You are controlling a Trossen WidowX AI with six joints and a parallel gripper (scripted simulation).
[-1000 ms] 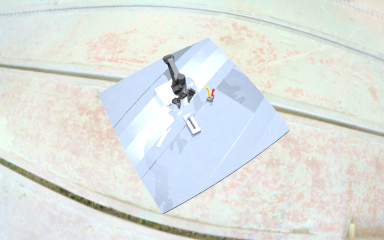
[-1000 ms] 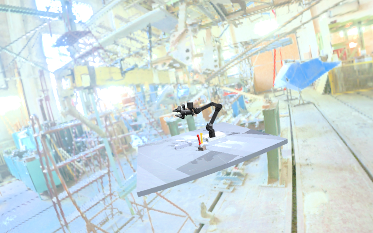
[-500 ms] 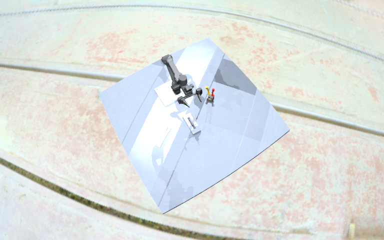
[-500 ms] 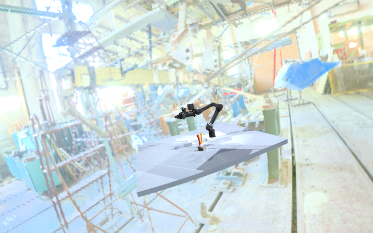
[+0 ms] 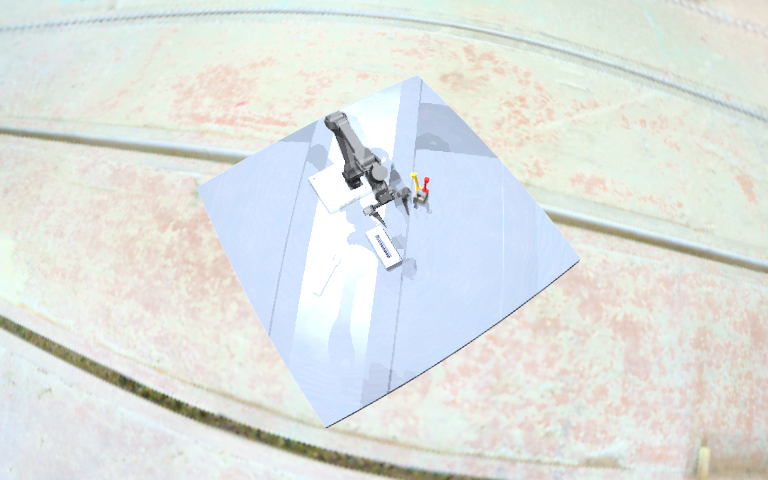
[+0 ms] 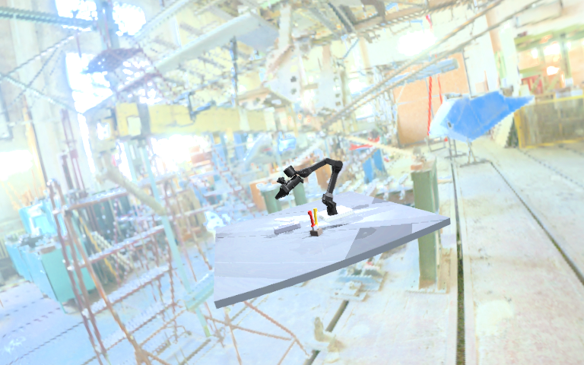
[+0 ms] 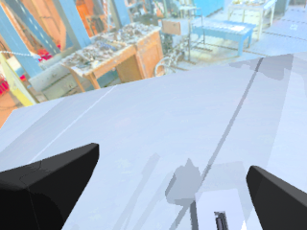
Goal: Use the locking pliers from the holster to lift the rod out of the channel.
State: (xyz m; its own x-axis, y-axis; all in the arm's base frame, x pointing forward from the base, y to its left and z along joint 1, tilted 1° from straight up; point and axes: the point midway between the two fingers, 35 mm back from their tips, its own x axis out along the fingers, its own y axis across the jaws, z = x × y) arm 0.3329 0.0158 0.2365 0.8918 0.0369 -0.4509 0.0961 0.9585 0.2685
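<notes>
Right now the yellow handle is 20 cm behind my gripper tip, 19 cm to the left of it and 14 cm below it. The rest, counted from my gripper tip: brown holster 18 cm behind, 21 cm to the left, 23 cm below; then channel block 3 cm behind, 5 cm to the right, 23 cm below; then dark rod 3 cm behind, 5 cm to the right, 23 cm below.
</notes>
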